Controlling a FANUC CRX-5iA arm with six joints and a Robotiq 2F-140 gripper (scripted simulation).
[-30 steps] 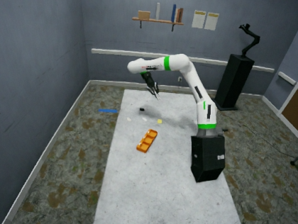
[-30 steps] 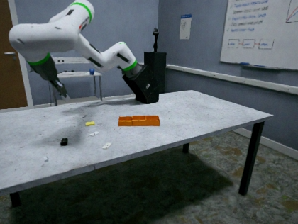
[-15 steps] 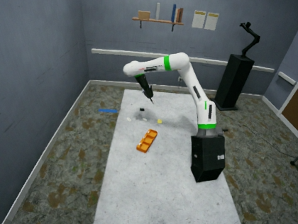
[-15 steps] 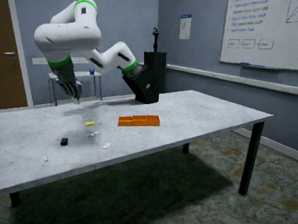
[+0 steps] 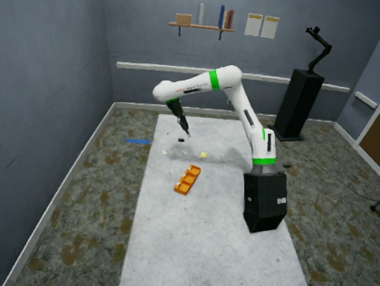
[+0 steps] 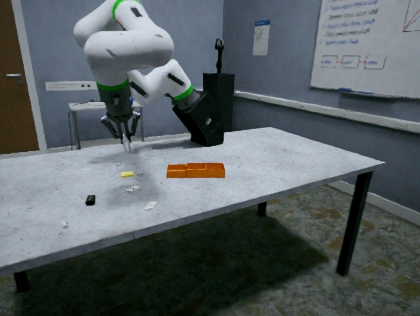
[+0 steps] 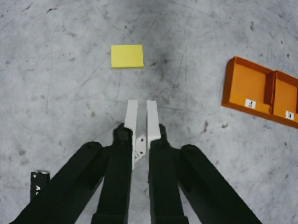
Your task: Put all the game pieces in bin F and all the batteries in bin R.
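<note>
Now: the orange bin block 29 cm to the left of my hand, 17 cm below it and 4 cm ahead of it. Also, from my hand: white domino (18 cm below, 18 cm ahead, 1 cm to the right); then yellow flat piece (18 cm below, 13 cm behind, 5 cm to the left); then black battery (18 cm below, 15 cm to the right, 1 cm ahead).
</note>
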